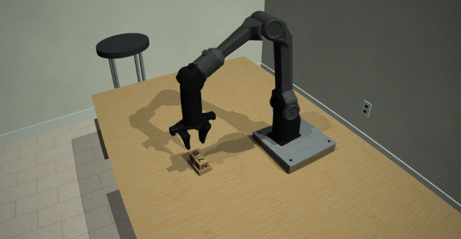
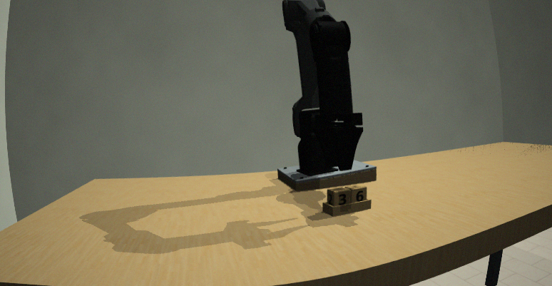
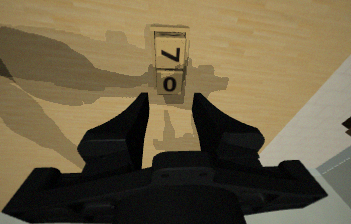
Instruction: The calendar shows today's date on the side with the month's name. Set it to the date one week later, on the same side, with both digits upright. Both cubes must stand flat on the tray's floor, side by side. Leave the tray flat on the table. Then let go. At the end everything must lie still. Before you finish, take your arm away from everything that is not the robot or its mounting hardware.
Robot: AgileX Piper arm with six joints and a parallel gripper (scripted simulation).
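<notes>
Now: the small wooden tray 20 mm to the left of my hand and 70 mm below it.
</notes>
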